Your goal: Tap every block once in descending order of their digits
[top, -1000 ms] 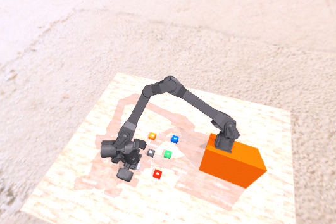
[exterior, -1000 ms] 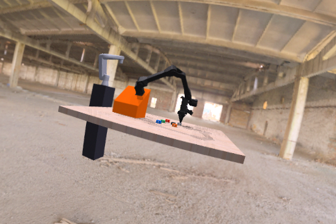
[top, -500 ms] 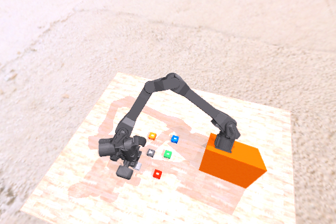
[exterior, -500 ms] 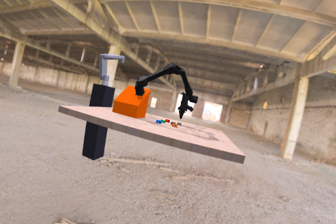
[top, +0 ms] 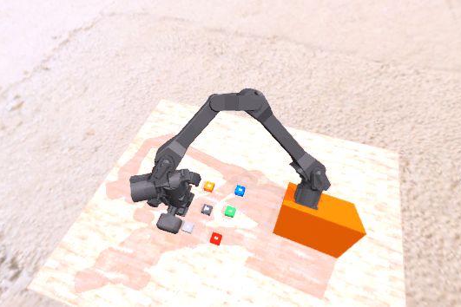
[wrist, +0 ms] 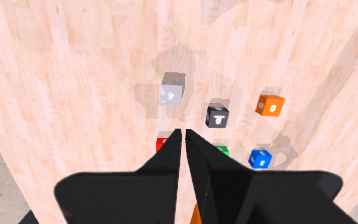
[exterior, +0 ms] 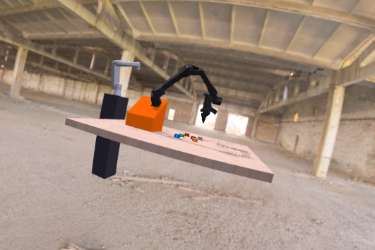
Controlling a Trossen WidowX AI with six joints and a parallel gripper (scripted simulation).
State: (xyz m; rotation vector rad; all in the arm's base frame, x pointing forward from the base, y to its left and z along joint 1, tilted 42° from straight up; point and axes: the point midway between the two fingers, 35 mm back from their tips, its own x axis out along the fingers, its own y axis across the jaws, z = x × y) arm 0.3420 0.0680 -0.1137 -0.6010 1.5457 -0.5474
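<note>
The blue block lies 190 mm to the right of my gripper tip, 120 mm below it and 120 mm behind it. Round my gripper tip: red block: 120 mm below, 100 mm behind, 10 mm to the left; then green block: 120 mm below, 110 mm behind, 100 mm to the right; then dark grey block: 120 mm below, 70 mm to the right, 30 mm behind.
</note>
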